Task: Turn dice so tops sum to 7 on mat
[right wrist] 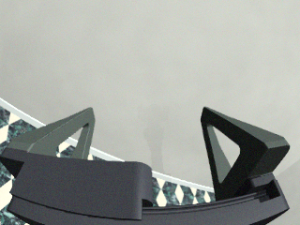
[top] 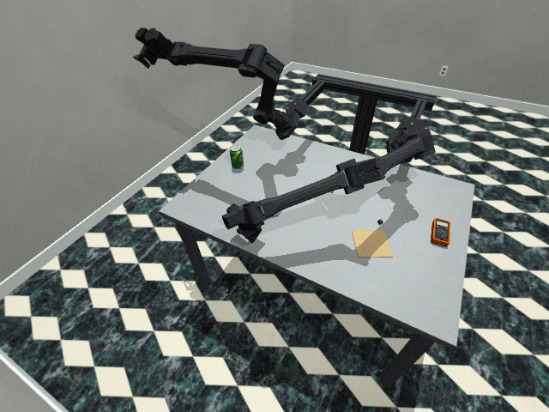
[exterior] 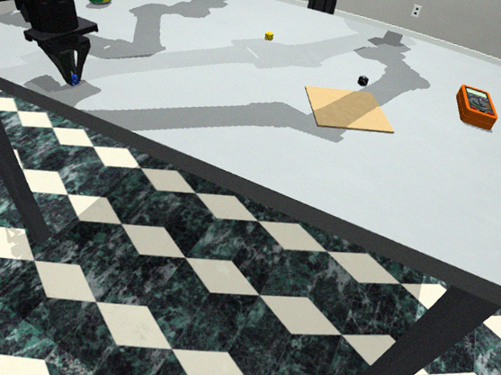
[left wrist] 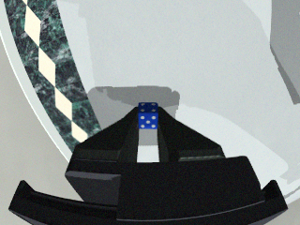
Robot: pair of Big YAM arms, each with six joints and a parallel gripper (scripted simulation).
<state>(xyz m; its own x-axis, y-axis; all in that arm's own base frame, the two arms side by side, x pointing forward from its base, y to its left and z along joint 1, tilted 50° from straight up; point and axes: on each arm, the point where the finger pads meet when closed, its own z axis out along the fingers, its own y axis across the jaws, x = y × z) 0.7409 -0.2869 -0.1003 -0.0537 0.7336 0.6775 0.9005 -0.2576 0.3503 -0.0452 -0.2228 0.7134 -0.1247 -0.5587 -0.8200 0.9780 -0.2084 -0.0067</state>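
Now: left hand 47 cm to the right of the tan mat, 18 cm past it and 2 cm above it. Round my left hand: black die: 49 cm to the left, 31 cm behind, 1 cm below; yellow die: 43 cm behind, 23 cm to the left, 1 cm below; blue die: right at my left hand.
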